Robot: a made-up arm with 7 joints.
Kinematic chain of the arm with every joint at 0, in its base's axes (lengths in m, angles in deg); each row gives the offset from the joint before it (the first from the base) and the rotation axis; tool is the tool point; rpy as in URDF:
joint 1: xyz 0 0 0 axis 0.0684 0.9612 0.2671
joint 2: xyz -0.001 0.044 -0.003 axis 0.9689 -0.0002 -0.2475
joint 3: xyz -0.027 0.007 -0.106 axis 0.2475 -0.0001 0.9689
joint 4: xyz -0.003 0 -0.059 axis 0.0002 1 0
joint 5: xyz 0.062 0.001 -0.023 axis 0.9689 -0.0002 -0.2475
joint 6: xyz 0.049 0 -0.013 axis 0.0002 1 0
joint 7: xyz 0.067 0 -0.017 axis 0.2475 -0.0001 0.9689
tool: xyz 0 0 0 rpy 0 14.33 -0.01
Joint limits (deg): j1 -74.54..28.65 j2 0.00..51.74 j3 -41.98..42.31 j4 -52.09..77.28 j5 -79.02..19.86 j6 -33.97..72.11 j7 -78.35..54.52
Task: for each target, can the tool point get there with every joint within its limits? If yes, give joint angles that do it. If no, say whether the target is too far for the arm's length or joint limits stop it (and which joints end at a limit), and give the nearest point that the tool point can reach.
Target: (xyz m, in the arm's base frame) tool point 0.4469 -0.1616 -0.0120
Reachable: no: too far | nearest point 0.3163 -0.0840 -0.0416 | short by 0.155 m
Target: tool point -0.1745 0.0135 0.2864
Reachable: no: joint limits stop it (at a limit: joint 1, joint 2, joint 3, joint 4) | nearest point 0.0269 0.1012 0.1151 | short by 0.279 m
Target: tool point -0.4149 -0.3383 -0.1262
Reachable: no: too far | nearest point -0.2219 -0.0266 -0.2151 | short by 0.377 m
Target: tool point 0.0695 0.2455 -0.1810
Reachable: yes | joints 19.86 42.16 18.36 16.59 0.09 -19.25 -52.21
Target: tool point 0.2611 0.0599 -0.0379
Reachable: yes | joints -50.11 40.16 -5.89 -8.21 -60.31 42.99 -50.91
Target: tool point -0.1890 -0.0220 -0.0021
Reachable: no: joint limits stop it (at a limit: joint 1, joint 3, joint 4, joint 5, joint 6) | nearest point -0.0576 0.0008 -0.1243 | short by 0.181 m
